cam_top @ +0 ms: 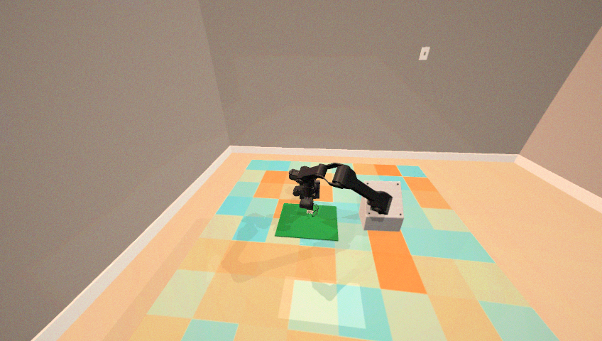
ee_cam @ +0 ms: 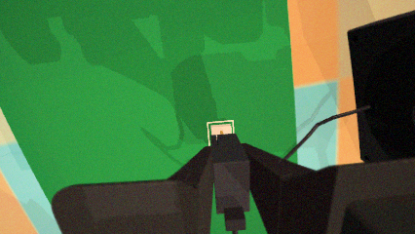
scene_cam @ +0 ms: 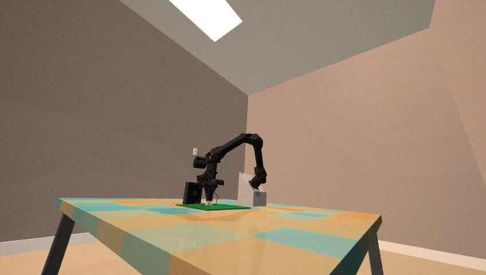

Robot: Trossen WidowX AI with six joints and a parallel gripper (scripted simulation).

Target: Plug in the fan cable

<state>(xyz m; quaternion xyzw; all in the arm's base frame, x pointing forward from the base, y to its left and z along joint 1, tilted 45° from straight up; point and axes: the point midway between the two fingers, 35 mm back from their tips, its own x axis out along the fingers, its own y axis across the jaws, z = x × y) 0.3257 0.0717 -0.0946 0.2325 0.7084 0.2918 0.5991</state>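
The green board lies 10 mm behind my gripper tip, 60 mm to the left of it and 50 mm below it. The rest, counted from my gripper tip: black plug 10 mm behind, 10 mm above; then black fan 20 mm ahead, 120 mm to the right, 20 mm above.
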